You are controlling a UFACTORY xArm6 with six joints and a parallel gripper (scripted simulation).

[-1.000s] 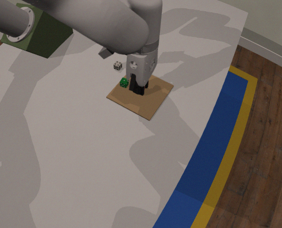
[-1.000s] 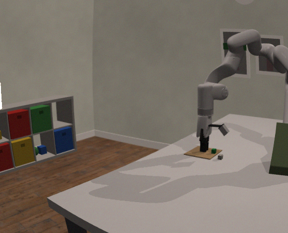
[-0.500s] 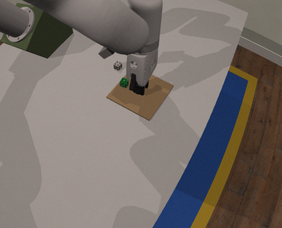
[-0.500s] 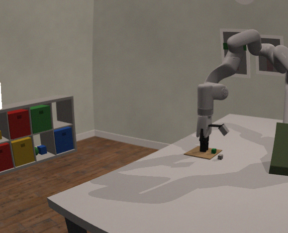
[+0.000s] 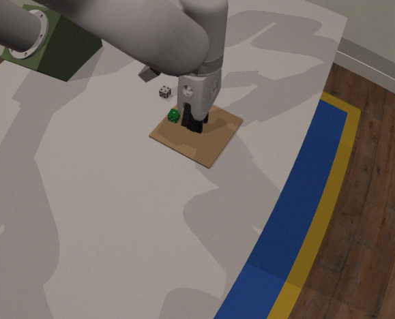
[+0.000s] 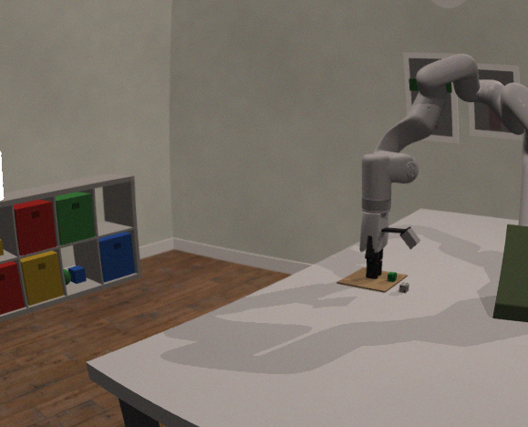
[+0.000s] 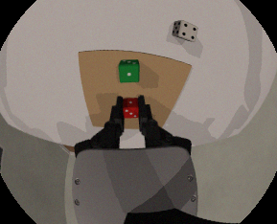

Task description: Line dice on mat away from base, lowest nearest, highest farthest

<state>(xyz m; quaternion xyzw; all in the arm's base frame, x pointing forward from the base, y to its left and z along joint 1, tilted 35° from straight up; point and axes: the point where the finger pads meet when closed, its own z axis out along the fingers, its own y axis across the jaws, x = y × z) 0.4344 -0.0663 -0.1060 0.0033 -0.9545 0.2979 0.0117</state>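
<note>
Now: hand 10 mm above the red die. From my hand the other things lie so: tan mat: 30 mm below; then green die: 50 mm behind, 20 mm below; then white die: 100 mm behind, 60 mm to the left, 20 mm below.
</note>
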